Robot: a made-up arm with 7 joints.
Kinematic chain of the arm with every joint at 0, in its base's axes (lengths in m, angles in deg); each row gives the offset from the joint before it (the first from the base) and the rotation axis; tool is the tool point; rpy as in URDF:
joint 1: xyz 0 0 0 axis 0.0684 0.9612 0.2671
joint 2: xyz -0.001 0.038 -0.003 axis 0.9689 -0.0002 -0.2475
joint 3: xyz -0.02 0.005 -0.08 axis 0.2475 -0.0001 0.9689
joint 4: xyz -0.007 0 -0.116 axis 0.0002 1 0
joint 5: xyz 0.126 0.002 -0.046 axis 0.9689 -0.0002 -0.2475
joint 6: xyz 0.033 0 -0.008 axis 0.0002 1 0
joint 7: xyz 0.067 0 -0.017 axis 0.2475 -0.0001 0.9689
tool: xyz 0 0 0 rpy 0 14.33 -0.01
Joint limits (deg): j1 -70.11..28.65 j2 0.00..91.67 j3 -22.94..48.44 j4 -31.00..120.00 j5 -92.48..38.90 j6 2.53..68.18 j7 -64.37..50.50
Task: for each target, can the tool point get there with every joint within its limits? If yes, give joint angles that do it. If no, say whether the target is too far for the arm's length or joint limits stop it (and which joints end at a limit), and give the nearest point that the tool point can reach.
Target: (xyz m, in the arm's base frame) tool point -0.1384 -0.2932 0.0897
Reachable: no: joint limits stop it (at a limit: joint 1, joint 2, joint 3, joint 4, joint 5) | nearest point 0.1448 -0.1440 0.0509 | short by 0.322 m
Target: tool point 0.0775 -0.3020 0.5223
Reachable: no: too far | nearest point 0.1731 -0.1168 0.1096 | short by 0.462 m
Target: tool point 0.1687 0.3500 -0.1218
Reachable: yes | joints 4.77 60.74 26.84 12.10 -14.10 38.04 -50.72
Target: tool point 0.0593 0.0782 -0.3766
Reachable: yes | joints 10.85 18.54 -17.53 18.43 -19.58 24.35 -16.88
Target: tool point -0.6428 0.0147 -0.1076
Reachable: no: too far | nearest point -0.3530 0.0415 -0.1813 | short by 0.300 m
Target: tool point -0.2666 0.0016 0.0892
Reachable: no: joint limits stop it (at a limit: joint 1, joint 4, joint 6) | nearest point -0.3278 0.0121 -0.1484 | short by 0.246 m
